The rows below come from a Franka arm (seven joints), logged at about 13 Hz.
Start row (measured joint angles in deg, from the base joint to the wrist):
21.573, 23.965, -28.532, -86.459, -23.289, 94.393, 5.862
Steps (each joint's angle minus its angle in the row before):
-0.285, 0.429, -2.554, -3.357, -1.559, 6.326, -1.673
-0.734, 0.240, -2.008, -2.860, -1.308, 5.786, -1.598
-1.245, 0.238, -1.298, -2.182, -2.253, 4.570, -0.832
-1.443, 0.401, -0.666, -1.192, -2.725, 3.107, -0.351
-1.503, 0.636, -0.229, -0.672, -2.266, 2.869, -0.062
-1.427, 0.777, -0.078, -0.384, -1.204, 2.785, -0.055
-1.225, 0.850, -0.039, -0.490, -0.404, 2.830, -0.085
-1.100, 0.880, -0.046, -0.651, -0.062, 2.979, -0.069
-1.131, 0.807, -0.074, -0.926, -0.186, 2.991, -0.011
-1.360, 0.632, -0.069, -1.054, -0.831, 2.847, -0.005
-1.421, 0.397, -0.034, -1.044, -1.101, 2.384, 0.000
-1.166, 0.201, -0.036, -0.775, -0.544, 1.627, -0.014
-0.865, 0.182, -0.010, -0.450, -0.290, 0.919, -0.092
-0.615, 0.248, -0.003, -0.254, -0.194, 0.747, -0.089
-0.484, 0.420, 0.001, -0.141, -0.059, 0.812, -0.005
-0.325, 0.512, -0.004, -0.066, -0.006, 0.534, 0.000
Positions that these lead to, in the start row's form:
21.288, 24.394, -31.086, -89.816, -24.848, 100.719, 4.189
20.554, 24.634, -33.094, -92.676, -26.156, 106.505, 2.591
19.309, 24.872, -34.392, -94.858, -28.409, 111.075, 1.759
17.866, 25.273, -35.058, -96.050, -31.134, 114.182, 1.408
16.363, 25.909, -35.287, -96.722, -33.400, 117.051, 1.346
14.936, 26.686, -35.365, -97.106, -34.604, 119.836, 1.291
13.711, 27.536, -35.404, -97.596, -35.008, 122.666, 1.206
12.611, 28.416, -35.450, -98.247, -35.070, 125.645, 1.137
11.480, 29.223, -35.524, -99.173, -35.256, 128.636, 1.126
10.120, 29.855, -35.593, -100.227, -36.087, 131.483, 1.121
8.699, 30.252, -35.627, -101.271, -37.188, 133.867, 1.121
7.533, 30.453, -35.663, -102.046, -37.732, 135.494, 1.107
6.668, 30.635, -35.673, -102.496, -38.022, 136.413, 1.015
6.053, 30.883, -35.676, -102.750, -38.216, 137.160, 0.926
5.569, 31.303, -35.675, -102.891, -38.275, 137.972, 0.921
5.244, 31.815, -35.679, -102.957, -38.281, 138.506, 0.921

